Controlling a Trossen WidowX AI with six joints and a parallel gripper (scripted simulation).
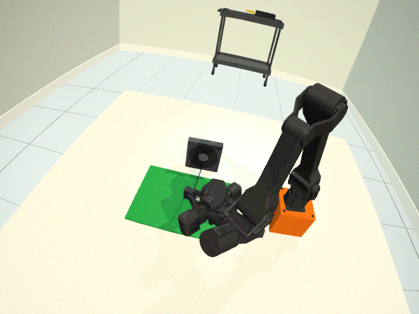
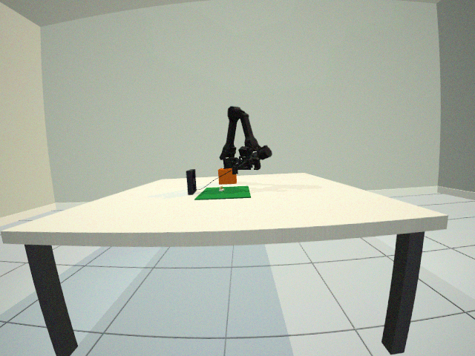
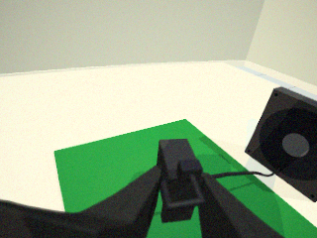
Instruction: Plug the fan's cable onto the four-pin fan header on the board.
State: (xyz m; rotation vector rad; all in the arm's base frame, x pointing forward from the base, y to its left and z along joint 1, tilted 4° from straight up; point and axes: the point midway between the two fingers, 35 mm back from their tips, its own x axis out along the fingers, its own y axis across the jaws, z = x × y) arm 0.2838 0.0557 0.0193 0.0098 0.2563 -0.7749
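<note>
My gripper tip is 1 cm past the white four-pin fan header, 7 cm to the left of it and 11 cm above it. Also, from my gripper tip: dark plug: 1 cm below; green board: 3 cm ahead, 6 cm to the right, 13 cm below; fan: 1 cm behind, 22 cm to the right, 5 cm below.
</note>
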